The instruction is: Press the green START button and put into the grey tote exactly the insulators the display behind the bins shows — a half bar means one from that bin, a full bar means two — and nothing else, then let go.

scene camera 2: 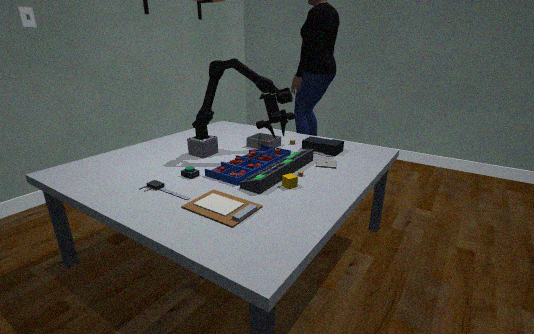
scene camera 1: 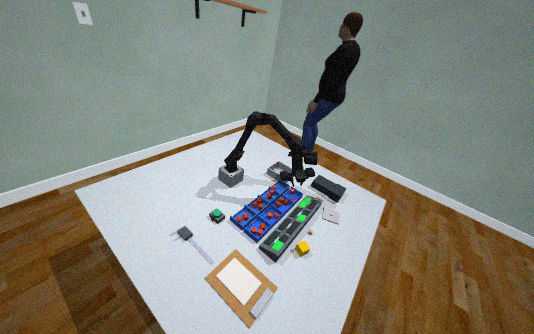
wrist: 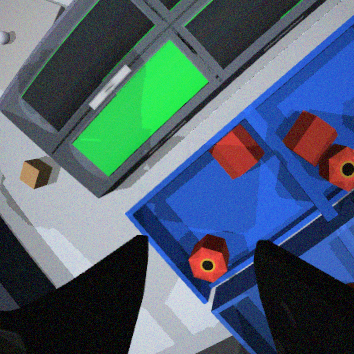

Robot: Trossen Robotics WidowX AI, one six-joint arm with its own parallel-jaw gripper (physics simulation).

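My gripper [scene camera 1: 295, 182] [scene camera 2: 279, 135] [wrist: 201, 248] is open and empty, above the end of the blue bins [scene camera 1: 244, 229] [scene camera 2: 220, 177] nearest the tote. In the wrist view, one red insulator [wrist: 209, 259] lies between and beyond the fingertips; another red insulator [wrist: 236, 151] lies in the same compartment. The display [scene camera 1: 272, 254] [scene camera 2: 262, 186] shows three green areas in scene camera 1; its end bar [wrist: 142, 107] looks full in the wrist view. The grey tote [scene camera 1: 274, 175] [scene camera 2: 256, 143] stands beside the bins, with a small reddish patch inside. The green START button [scene camera 1: 217, 213] [scene camera 2: 190, 169] is at the bins' left.
A black box [scene camera 1: 328, 188] [scene camera 2: 323, 146], a pale plate [scene camera 1: 331, 216] [scene camera 2: 326, 164], a yellow cube [scene camera 1: 302, 248] [scene camera 2: 289, 180] and a small wooden block [wrist: 36, 173] lie around the display. A clipboard [scene camera 1: 239, 281] [scene camera 2: 219, 204] and caliper [scene camera 1: 201, 251] are near the front. A person [scene camera 1: 341, 70] [scene camera 2: 320, 47] stands behind.
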